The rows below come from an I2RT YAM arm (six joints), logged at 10 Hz.
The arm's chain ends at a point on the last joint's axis. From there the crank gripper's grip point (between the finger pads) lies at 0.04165 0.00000 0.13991 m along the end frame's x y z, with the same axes.
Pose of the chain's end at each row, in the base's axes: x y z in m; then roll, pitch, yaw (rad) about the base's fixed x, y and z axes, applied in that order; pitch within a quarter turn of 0, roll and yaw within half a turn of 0:
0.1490 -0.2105 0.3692 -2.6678 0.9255 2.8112
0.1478 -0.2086 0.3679 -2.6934 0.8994 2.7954
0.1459 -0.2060 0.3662 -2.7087 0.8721 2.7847
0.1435 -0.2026 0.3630 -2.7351 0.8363 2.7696
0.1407 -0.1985 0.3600 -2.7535 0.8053 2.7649
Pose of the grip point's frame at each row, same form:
0.1987 -0.2950 0.2610 -2.6678 0.9255 2.8112
0.1957 -0.2903 0.2569 -2.6934 0.8994 2.7954
0.1914 -0.2856 0.2526 -2.7087 0.8721 2.7847
0.1862 -0.2787 0.2460 -2.7351 0.8363 2.7696
0.1812 -0.2715 0.2402 -2.7535 0.8053 2.7649

